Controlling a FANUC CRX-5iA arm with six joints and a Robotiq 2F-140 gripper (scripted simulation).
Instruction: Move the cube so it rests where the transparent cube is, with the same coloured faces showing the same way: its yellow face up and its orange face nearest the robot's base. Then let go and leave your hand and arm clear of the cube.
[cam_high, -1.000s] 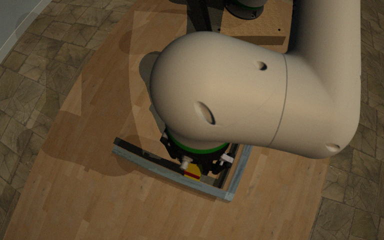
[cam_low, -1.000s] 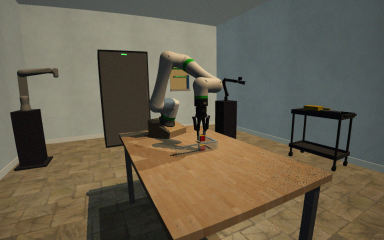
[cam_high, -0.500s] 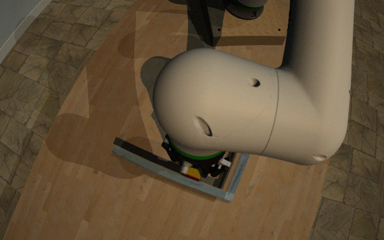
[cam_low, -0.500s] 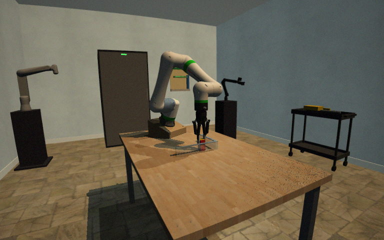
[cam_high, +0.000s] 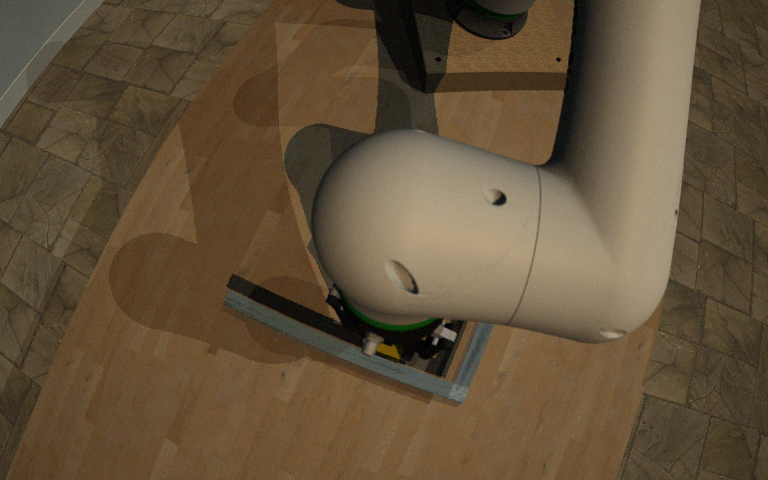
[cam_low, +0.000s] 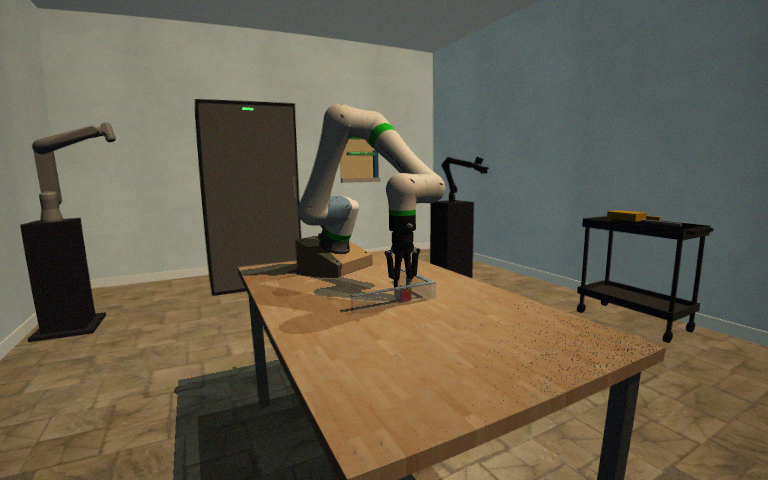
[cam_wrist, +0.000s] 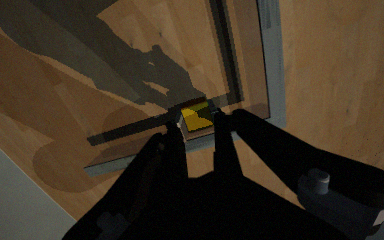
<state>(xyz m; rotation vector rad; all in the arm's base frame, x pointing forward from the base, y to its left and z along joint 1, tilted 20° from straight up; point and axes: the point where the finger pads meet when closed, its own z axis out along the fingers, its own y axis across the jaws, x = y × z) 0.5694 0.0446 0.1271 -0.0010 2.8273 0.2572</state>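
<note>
Now: hand 20 mm above the transparent cube. From my hand the other things lie so: grey frame: 100 mm to the left, 80 mm behind.
</note>
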